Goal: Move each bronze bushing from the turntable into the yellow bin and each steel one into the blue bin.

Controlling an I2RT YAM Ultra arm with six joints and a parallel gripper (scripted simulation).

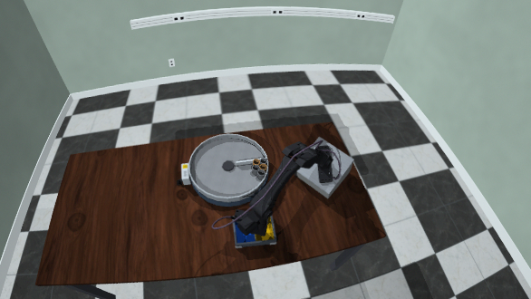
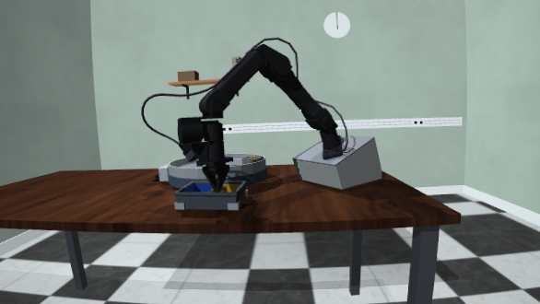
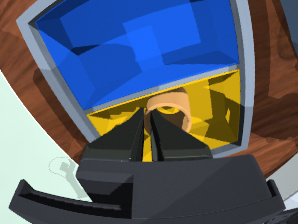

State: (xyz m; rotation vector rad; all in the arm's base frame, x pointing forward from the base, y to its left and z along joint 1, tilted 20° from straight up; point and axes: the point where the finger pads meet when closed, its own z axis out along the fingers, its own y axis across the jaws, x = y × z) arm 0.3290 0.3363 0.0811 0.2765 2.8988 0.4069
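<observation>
Now: hand 20 mm short of the bin tray, 10 mm to the left of it and 20 mm above it. From my hand the other things lie so: grey turntable: 180 mm ahead, 360 mm to the right, 10 mm above; yellow bin: 20 mm behind, 20 mm to the right, 30 mm below; blue bin: 70 mm ahead, 30 mm below.
</observation>
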